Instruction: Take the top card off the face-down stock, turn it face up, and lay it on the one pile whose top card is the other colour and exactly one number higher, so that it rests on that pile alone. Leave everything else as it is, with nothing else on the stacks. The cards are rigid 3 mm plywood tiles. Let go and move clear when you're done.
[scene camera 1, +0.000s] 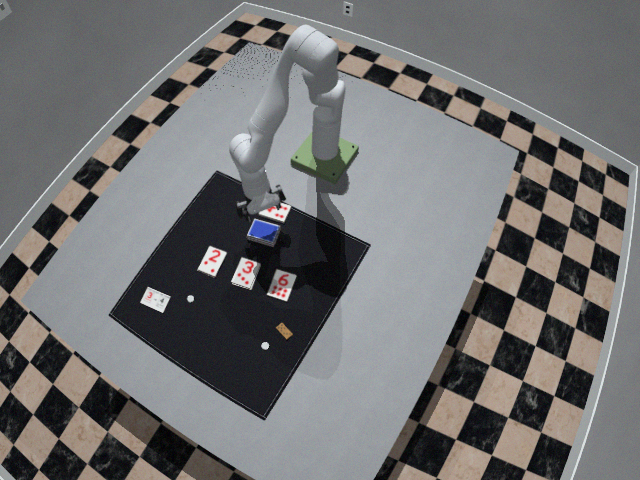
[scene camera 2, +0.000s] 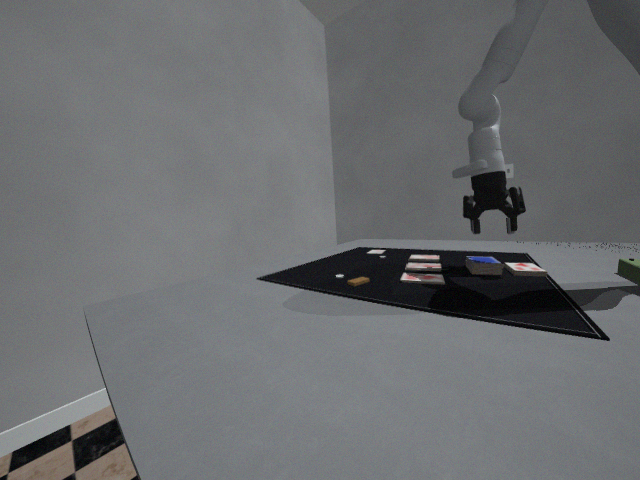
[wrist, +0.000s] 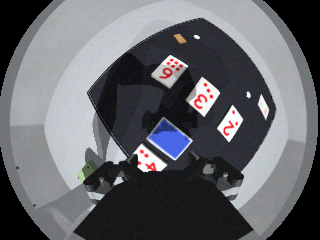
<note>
I see my gripper (scene camera 2: 492, 233) and a black mat (scene camera 1: 218, 336).
My gripper also shows in the wrist view (wrist: 163, 158). The black mat is seen too in scene camera 2 (scene camera 2: 529, 299) and in the wrist view (wrist: 131, 102).
</note>
